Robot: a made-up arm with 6 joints. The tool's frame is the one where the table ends. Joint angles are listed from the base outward.
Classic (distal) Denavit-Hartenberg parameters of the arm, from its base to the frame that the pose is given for. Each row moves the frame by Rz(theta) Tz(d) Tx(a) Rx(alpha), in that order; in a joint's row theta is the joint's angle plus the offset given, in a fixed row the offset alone. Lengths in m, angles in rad.
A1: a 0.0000  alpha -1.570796  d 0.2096  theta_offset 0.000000
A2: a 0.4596  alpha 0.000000  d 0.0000  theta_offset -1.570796
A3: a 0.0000  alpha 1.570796  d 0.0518  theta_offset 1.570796
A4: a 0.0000  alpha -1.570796  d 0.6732  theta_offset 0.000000
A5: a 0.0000  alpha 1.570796  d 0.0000  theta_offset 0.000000
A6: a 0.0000  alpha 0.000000  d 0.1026  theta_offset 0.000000
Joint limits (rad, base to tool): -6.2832..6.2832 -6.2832..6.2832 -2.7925..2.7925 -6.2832..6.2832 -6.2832..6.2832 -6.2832..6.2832
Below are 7 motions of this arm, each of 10 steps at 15 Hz.
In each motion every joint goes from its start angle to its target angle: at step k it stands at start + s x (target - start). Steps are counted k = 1, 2, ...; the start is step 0. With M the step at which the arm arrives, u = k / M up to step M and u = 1 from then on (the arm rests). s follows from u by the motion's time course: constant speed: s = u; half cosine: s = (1 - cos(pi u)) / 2; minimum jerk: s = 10 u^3 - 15 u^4 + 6 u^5.
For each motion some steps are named. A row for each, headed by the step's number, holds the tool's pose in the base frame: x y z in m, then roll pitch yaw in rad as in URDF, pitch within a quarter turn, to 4 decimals.
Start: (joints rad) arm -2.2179 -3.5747 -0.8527 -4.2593 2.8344 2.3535
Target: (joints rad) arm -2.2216 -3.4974 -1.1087 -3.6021 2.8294 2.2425
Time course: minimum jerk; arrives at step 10
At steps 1, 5, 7, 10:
1: -0.3880 -0.6455 -0.3554 -0.7645 -0.9914 -1.6643
5: -0.3915 -0.6386 -0.3050 -0.0389 -1.1636 -2.4152
7: -0.3929 -0.6301 -0.2706 0.5627 -1.0989 -3.0165
10: -0.3932 -0.6250 -0.2542 0.7698 -1.0220 3.0648

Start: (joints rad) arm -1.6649 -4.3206 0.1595 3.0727 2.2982 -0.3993
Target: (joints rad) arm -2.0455 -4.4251 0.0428 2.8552 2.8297 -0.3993
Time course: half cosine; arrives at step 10
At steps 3, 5, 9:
3: -0.1102 -0.9794 -0.1862 -0.0354 0.3409 1.0646
5: -0.2180 -0.9656 -0.1441 -0.0617 0.5641 0.9907
9: -0.3920 -0.9162 -0.0817 -0.0863 0.9225 0.8862

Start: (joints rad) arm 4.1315 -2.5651 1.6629 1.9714 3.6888 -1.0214
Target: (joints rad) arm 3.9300 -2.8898 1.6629 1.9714 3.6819 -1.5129
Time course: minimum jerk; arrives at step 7
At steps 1, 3, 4, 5, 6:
1: 0.3875 0.5794 0.1983 2.8047 -1.1746 -2.3337
3: 0.4234 0.5465 0.1204 2.4335 -1.2016 -2.0022
4: 0.4454 0.5154 0.0614 2.1352 -1.1826 -1.7456
5: 0.4596 0.4856 0.0124 1.9159 -1.1416 -1.5689
6: 0.4655 0.4682 -0.0138 1.8142 -1.1118 -1.4935

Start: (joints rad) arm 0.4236 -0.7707 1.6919 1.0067 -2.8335 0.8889
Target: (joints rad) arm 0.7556 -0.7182 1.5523 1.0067 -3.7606 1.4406
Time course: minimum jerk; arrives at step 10
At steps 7, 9, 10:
7: 0.0539 0.1645 0.9191 3.0381 -0.6837 -2.9187
9: 0.0439 0.1802 0.9277 2.9580 -0.6592 -2.9741
10: 0.0433 0.1811 0.9282 2.9534 -0.6585 -2.9771

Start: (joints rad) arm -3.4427 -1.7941 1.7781 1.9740 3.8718 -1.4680
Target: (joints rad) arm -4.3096 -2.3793 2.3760 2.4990 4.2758 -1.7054
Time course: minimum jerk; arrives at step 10
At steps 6, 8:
6: 0.2080 -0.2409 0.5602 2.1312 0.0449 3.0418
8: 0.1184 -0.2306 0.5161 2.0304 0.1059 2.9751

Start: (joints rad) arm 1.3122 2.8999 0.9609 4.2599 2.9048 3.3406
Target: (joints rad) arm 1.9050 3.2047 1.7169 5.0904 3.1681 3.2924
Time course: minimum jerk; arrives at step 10
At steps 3, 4, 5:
3: -0.0897 -0.3442 -0.6057 -0.8576 0.5156 0.0167
4: -0.0666 -0.4262 -0.5293 -1.0459 0.3993 -0.0188
5: -0.0221 -0.5020 -0.4289 -1.2462 0.2344 0.0053

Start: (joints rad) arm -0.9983 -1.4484 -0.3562 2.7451 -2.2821 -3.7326
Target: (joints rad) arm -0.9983 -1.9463 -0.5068 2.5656 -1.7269 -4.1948
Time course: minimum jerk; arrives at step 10
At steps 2, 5, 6, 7, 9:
2: -0.5593 0.9051 0.1600 0.1274 0.5280 -1.3894
5: -0.5532 0.8736 -0.1122 0.4086 0.1788 -1.5479
6: -0.5388 0.8429 -0.2244 0.5610 0.0760 -1.6239
7: -0.5210 0.8084 -0.3173 0.7043 0.0109 -1.6896
9: -0.4977 0.7663 -0.4076 0.8586 -0.0338 -1.7528

